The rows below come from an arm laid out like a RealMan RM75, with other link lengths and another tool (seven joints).
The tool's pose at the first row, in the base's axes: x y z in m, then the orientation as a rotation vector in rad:
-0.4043, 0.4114, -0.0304, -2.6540, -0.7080, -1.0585
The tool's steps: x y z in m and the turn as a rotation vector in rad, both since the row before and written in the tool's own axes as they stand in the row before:
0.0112, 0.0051, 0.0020, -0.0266, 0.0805, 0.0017
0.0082, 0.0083, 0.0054, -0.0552, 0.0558, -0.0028
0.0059, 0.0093, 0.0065, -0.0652, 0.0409, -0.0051
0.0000, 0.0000, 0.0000, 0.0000, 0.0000, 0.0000
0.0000, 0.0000, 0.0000, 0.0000, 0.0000, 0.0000
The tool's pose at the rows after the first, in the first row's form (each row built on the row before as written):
-0.3935, 0.4117, -0.0242, -2.6167, -0.6801, -1.1749
-0.3812, 0.4090, -0.0216, -2.6174, -0.6499, -1.2801
-0.3692, 0.4046, -0.0206, -2.6348, -0.6189, -1.3751
-0.3692, 0.4046, -0.0206, -2.6348, -0.6189, -1.3751
-0.3692, 0.4046, -0.0206, -2.6348, -0.6189, -1.3751

